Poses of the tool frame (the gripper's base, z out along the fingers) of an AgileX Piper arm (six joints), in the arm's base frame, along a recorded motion.
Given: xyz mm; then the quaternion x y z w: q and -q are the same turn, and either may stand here.
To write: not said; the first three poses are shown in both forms.
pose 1, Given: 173.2 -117.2 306.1 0.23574 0.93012 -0.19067 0.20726
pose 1, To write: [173.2 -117.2 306.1], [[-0.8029 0.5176 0.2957], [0.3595 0.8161 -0.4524], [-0.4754 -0.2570 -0.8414]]
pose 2, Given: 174.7 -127.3 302.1 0.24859 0.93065 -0.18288 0.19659
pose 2, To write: [174.7 -127.3 302.1], [[-0.7991 0.5346 0.2750], [0.3908 0.8095 -0.4381], [-0.4568 -0.2427 -0.8558]]
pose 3, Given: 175.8 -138.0 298.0 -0.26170 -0.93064 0.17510 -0.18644
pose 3, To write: [175.8 -138.0 298.0], [[-0.7935 0.5524 0.2554], [0.4218 0.8017 -0.4235], [-0.4387 -0.2283 -0.8692]]
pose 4, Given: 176.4 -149.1 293.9 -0.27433 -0.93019 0.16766 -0.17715
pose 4, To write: [176.4 -149.1 293.9], [[-0.7867 0.5698 0.2376], [0.4510 0.7933 -0.4091], [-0.4216 -0.2147 -0.8810]]
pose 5, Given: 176.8 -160.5 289.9 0.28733 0.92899 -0.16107 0.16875
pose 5, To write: [176.8 -160.5 289.9], [[-0.7779 0.5882 0.2210], [0.4795 0.7830 -0.3962], [-0.4061 -0.2023 -0.8912]]
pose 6, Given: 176.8 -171.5 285.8 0.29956 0.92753 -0.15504 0.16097
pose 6, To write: [176.8 -171.5 285.8], [[-0.7687 0.6056 0.2057], [0.5058 0.7725 -0.3841], [-0.3915 -0.1912 -0.9001]]
